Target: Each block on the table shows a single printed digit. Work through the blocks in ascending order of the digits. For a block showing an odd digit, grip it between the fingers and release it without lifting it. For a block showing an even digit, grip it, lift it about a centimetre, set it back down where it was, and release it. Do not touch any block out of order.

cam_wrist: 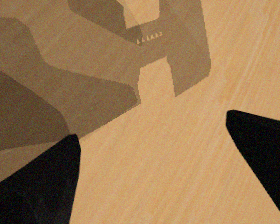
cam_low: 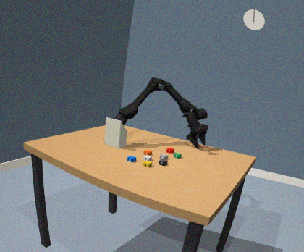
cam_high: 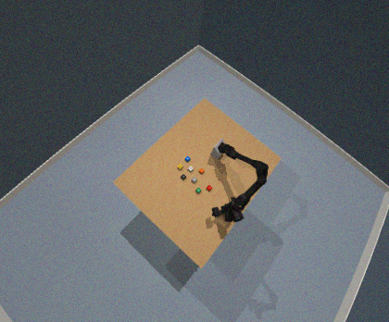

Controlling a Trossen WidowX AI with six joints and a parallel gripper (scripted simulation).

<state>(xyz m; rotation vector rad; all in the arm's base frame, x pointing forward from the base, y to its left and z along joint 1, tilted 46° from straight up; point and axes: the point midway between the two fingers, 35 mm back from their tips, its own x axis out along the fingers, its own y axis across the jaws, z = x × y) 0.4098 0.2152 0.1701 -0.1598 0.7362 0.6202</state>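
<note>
My gripper tip is now 17 cm past the white block, 37 cm to the left of it and 2 cm above it. Round my gripper tip: green block 7 cm behind, 21 cm to the right, 2 cm below; then grey block 11 cm behind, 29 cm to the right, 2 cm below; then red block 13 cm behind, 16 cm to the right, 2 cm below.
</note>
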